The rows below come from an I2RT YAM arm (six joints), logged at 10 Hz.
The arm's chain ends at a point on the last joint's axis. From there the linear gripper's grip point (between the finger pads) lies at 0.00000 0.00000 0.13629 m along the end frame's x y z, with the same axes.
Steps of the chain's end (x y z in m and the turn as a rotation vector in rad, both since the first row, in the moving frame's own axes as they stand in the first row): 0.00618 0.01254 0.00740 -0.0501 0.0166 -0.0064; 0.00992 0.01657 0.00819 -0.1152 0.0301 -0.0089; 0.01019 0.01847 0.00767 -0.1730 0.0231 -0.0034; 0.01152 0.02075 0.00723 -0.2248 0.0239 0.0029; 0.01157 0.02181 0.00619 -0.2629 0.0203 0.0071; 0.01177 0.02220 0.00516 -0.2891 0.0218 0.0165; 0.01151 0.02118 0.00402 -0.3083 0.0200 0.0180; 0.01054 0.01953 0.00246 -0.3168 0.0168 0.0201; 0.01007 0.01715 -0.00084 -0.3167 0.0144 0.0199; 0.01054 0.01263 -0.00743 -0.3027 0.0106 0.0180
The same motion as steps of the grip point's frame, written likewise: 0.00846 0.01936 0.00721 -0.0501 0.0166 -0.0064; 0.01408 0.03222 0.00723 -0.1152 0.0301 -0.0089; 0.01336 0.04192 0.00560 -0.1730 0.0231 -0.0034; 0.01471 0.05113 0.00376 -0.2248 0.0239 0.0029; 0.01418 0.05724 0.00148 -0.2629 0.0203 0.0071; 0.01438 0.06107 -0.00053 -0.2891 0.0218 0.0165; 0.01382 0.06256 -0.00243 -0.3083 0.0200 0.0180; 0.01236 0.06201 -0.00434 -0.3168 0.0168 0.0201; 0.01157 0.05961 -0.00763 -0.3167 0.0144 0.0199; 0.01159 0.05327 -0.01363 -0.3027 0.0106 0.0180
